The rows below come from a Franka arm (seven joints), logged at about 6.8 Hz.
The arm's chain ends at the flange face. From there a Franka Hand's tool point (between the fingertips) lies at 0.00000 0.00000 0.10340 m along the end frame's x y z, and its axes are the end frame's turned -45 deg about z.
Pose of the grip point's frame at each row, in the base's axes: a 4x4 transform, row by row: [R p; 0 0 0 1], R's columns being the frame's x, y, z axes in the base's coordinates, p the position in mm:
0.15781 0.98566 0.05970 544.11; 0.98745 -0.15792 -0.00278 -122.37; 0.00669 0.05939 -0.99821 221.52; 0 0 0 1
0.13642 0.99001 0.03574 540.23; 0.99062 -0.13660 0.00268 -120.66; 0.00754 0.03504 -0.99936 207.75; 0 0 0 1
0.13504 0.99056 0.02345 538.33; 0.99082 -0.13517 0.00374 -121.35; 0.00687 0.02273 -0.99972 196.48; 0 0 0 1
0.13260 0.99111 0.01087 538.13; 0.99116 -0.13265 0.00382 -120.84; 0.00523 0.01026 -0.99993 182.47; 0 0 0 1
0.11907 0.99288 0.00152 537.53; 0.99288 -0.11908 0.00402 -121.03; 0.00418 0.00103 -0.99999 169.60; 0 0 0 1
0.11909 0.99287 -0.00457 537.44; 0.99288 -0.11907 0.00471 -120.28; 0.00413 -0.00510 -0.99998 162.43; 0 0 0 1
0.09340 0.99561 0.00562 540.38; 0.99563 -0.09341 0.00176 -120.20; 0.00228 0.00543 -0.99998 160.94; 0 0 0 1
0.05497 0.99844 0.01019 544.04; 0.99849 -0.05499 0.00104 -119.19; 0.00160 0.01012 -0.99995 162.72; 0 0 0 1
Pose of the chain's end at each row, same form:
0.80856 0.58538 0.05970 537.94; 0.58657 -0.80990 -0.00278 -122.08; 0.04673 0.03726 -0.99821 324.73; 0 0 0 1
0.79651 0.60358 0.03574 536.53; 0.60388 -0.79706 0.00268 -120.94; 0.03011 0.01945 -0.99936 311.08; 0 0 0 1
0.79592 0.60494 0.02345 535.91; 0.60504 -0.79620 0.00374 -121.74; 0.02093 0.01121 -0.99972 299.85; 0 0 0 1
0.79458 0.60706 0.01087 537.01; 0.60706 -0.79465 0.00382 -121.23; 0.01095 0.00356 -0.99993 285.86; 0 0 0 1
0.78627 0.61788 0.00152 537.37; 0.61787 -0.78627 0.00402 -121.45; 0.00368 -0.00223 -0.99999 273.00; 0 0 0 1
0.78627 0.61786 -0.00457 537.91; 0.61788 -0.78627 0.00471 -120.77; -0.00069 -0.00653 -0.99998 265.83; 0 0 0 1
0.77005 0.63796 0.00562 539.80; 0.63797 -0.77007 0.00176 -120.38; 0.00545 0.00223 -0.99998 264.34; 0 0 0 1
0.74487 0.66713 0.01019 542.99; 0.66716 -0.74492 0.00104 -119.30; 0.00829 0.00602 -0.99995 266.11; 0 0 0 1

